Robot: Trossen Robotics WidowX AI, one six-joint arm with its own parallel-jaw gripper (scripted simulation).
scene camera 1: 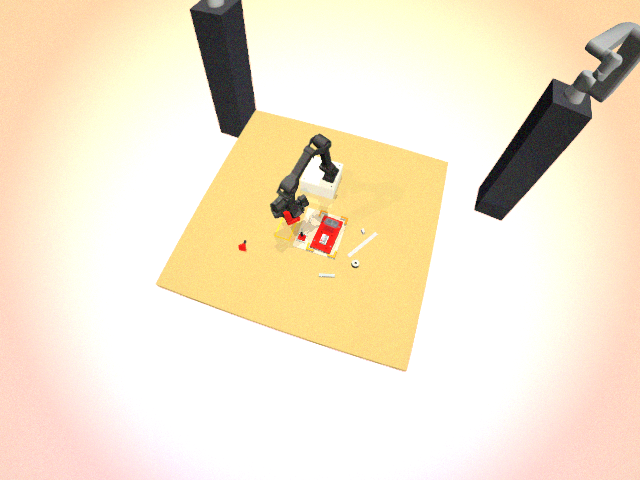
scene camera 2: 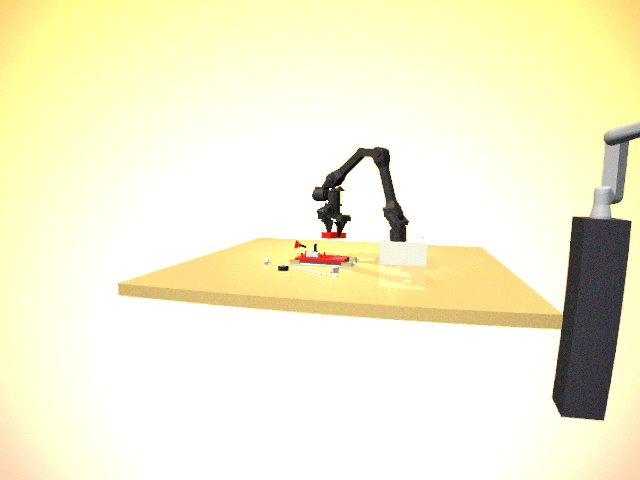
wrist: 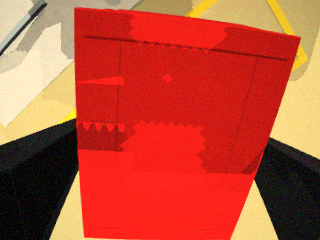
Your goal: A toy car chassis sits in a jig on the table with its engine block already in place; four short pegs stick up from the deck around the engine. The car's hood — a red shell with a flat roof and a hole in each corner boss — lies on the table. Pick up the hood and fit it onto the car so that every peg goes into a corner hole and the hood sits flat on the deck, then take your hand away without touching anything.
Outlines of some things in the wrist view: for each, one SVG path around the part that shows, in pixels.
My gripper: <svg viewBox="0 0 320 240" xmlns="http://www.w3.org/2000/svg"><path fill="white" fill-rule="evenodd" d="M269 137L267 147L265 147L263 156L261 156L260 164L257 167L255 179L253 180L255 180L261 200L263 200L265 208L267 208L269 219L272 221L272 227L276 231L276 237L279 240L320 240L320 159L307 155L307 153L299 151L299 149L291 147L287 143L280 143L280 141ZM77 117L52 125L52 127L41 129L41 131L32 133L32 135L17 137L16 140L0 145L0 240L49 240L49 237L51 237L53 227L55 227L57 220L59 220L61 209L64 207L64 201L73 187L73 180L75 180L77 172L79 172Z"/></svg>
A hood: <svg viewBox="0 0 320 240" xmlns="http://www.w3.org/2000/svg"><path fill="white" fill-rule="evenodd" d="M75 8L75 19L73 19L73 27L75 27L75 52L73 52L73 56L75 56L77 145L79 145L80 203L83 205L84 237L89 237L89 239L231 240L233 229L235 229L237 220L239 220L249 188L251 188L253 179L255 179L261 156L263 156L269 136L271 136L277 111L279 111L281 100L283 100L285 89L287 89L289 76L291 76L292 65L295 63L301 37L291 36L288 33L263 31L263 29L251 28L244 24L196 19L196 17L164 15L164 13L133 11L133 9L113 11L113 9Z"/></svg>
